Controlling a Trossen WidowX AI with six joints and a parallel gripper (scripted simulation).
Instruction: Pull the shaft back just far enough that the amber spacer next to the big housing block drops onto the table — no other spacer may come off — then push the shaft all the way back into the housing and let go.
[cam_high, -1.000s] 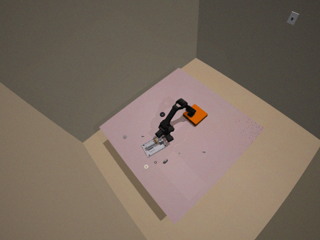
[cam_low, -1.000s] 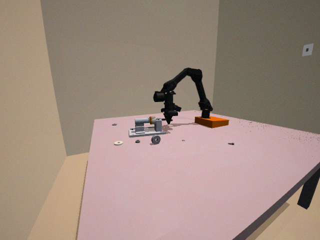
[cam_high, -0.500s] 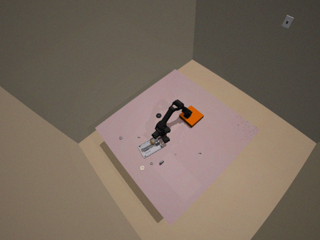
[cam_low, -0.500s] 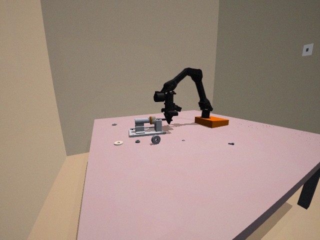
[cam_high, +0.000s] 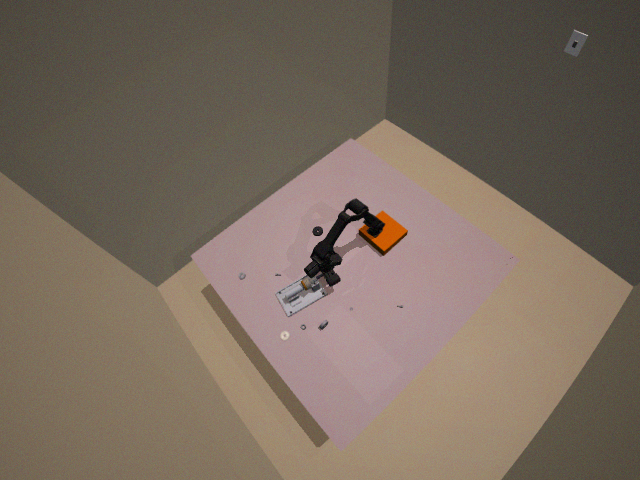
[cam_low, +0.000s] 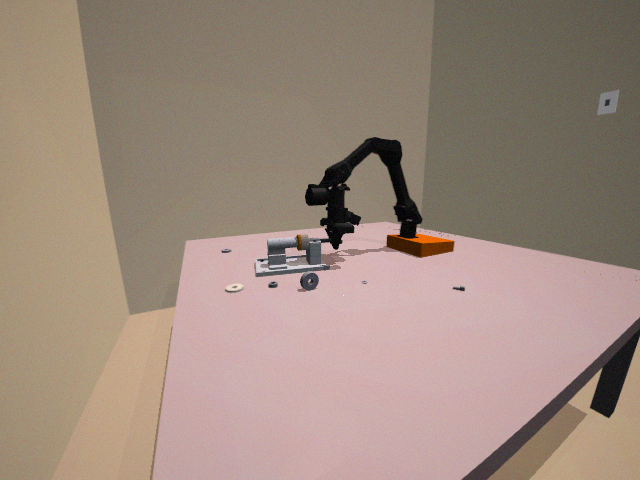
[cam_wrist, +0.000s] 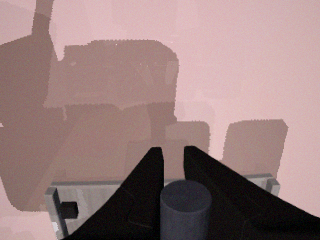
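The amber spacer is 130 mm ahead of my gripper tip, 30 mm to the right of it and 30 mm above it. Round my gripper tip: nut (270 mm ahead, 90 mm to the left, 40 mm below); then cream washer (360 mm ahead, 60 mm to the left, 40 mm below).
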